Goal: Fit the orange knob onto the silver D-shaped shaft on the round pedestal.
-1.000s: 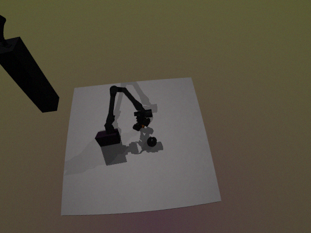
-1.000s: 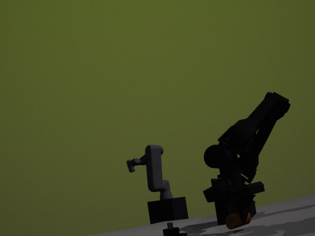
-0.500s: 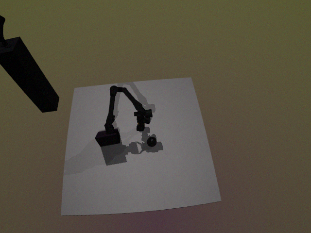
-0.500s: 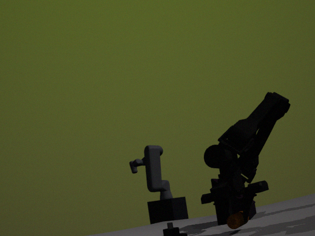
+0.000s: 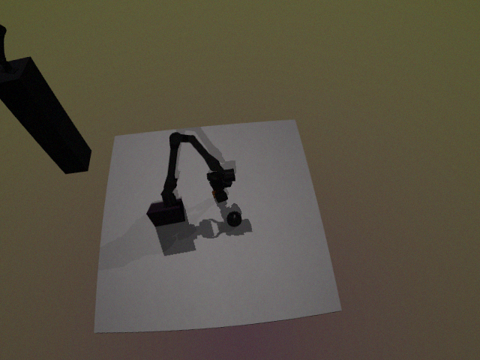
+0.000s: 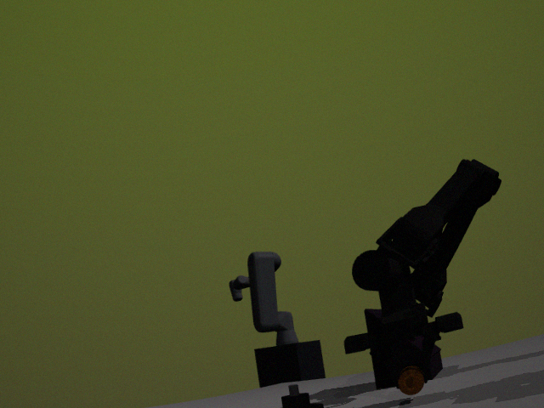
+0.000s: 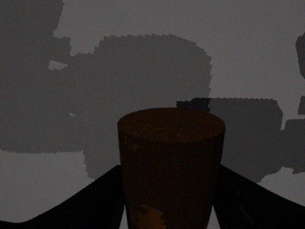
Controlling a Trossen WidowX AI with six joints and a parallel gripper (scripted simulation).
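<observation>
My gripper tip is now 10 mm below the orange knob and 10 mm short of it. The rest, counted from my gripper tip: round pedestal 170 mm to the right, 80 mm ahead, 10 mm above.
</observation>
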